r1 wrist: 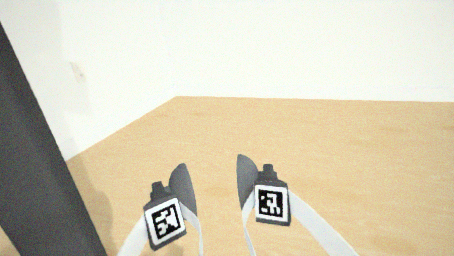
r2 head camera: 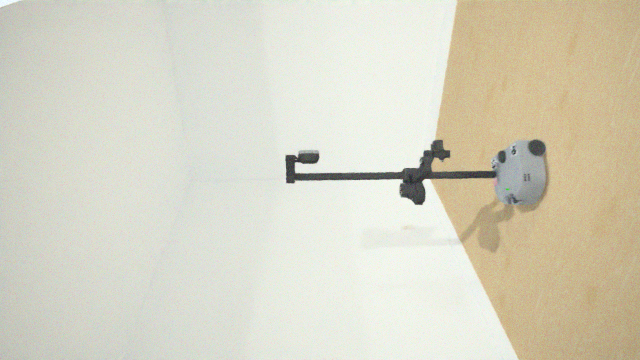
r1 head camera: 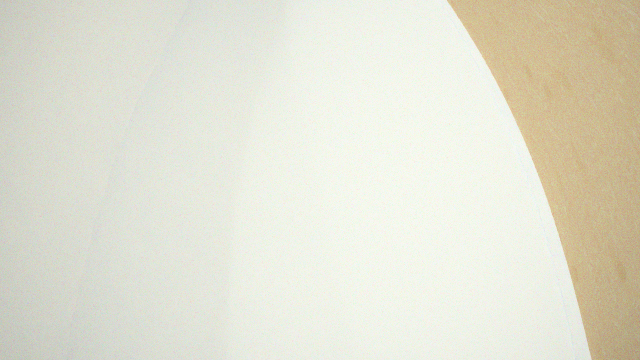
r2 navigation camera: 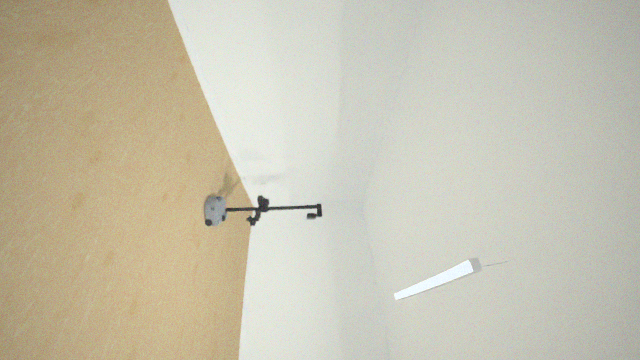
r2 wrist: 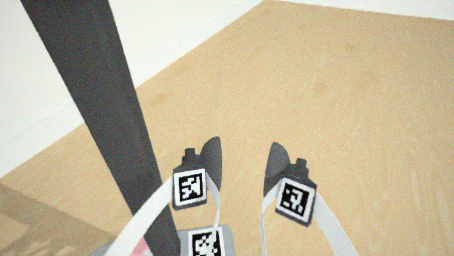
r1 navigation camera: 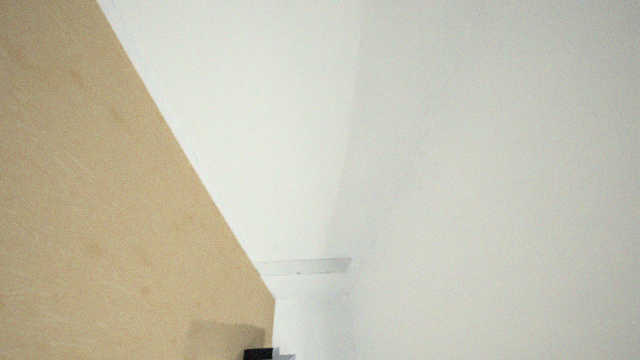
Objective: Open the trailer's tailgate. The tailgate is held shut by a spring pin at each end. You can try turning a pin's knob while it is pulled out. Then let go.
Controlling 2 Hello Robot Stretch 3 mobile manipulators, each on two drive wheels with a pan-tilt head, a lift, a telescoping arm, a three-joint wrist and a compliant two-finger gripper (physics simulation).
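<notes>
The trailer, its tailgate and the spring pins do not show in these views. The r1 gripper [r1 wrist: 216, 185] is open in the r1 wrist view, its two dark fingertips apart with wooden floor showing between them. The r2 gripper [r2 wrist: 243, 167] is open in the r2 wrist view, with a gap between its fingertips and floor behind. Neither gripper touches a thing.
The other robot [r2 head camera: 522, 172] [r2 navigation camera: 215, 210] stands on the wooden floor [r2 head camera: 590, 280] [r2 navigation camera: 100, 200] near a corner of the white walls. Each robot's dark mast [r1 wrist: 40, 150] [r2 wrist: 100, 90] rises left of its gripper. A lit lamp [r2 navigation camera: 435, 280] hangs from the ceiling.
</notes>
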